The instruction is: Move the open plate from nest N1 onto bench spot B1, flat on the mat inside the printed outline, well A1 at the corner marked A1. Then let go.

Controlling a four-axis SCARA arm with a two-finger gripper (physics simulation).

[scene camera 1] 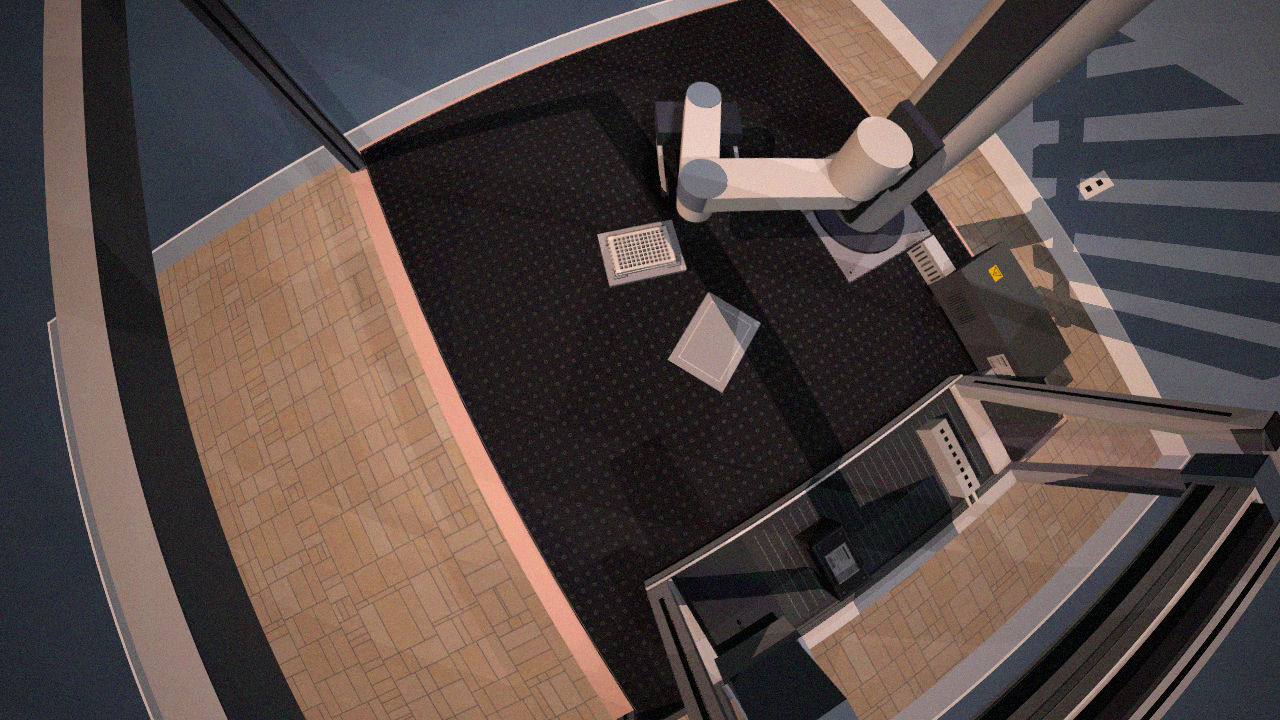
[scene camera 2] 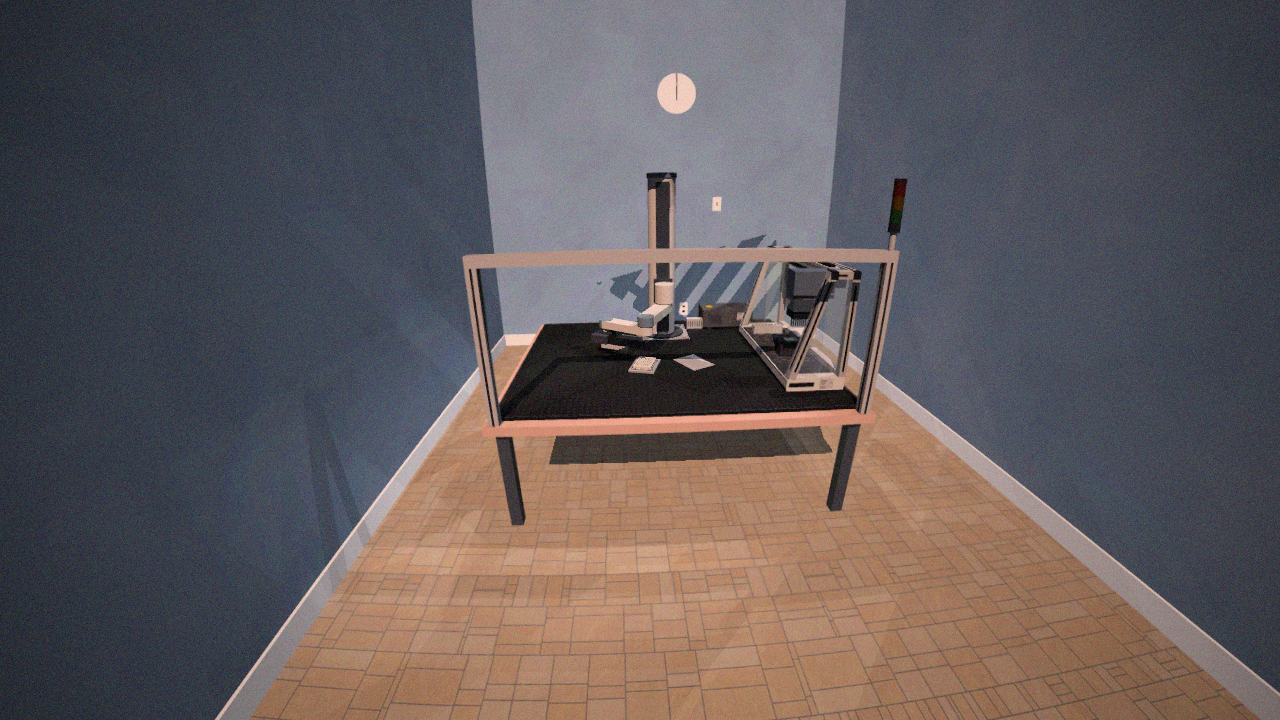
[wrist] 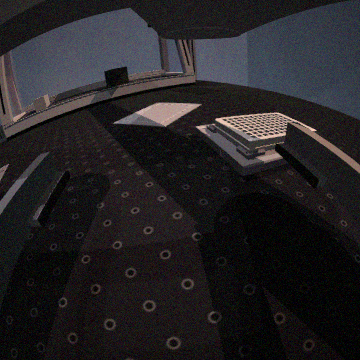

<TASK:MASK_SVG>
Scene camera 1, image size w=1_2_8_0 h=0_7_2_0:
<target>my gripper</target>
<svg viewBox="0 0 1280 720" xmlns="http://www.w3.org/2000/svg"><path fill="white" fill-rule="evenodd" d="M721 102L720 145L730 146L732 158L739 158L737 146L742 138L743 130L737 103ZM685 102L655 102L654 120L661 197L670 196L668 177L665 177L662 145L681 145Z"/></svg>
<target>well plate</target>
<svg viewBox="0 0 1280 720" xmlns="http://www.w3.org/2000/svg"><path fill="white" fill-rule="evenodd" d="M666 226L608 237L607 242L616 276L677 263Z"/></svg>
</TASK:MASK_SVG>
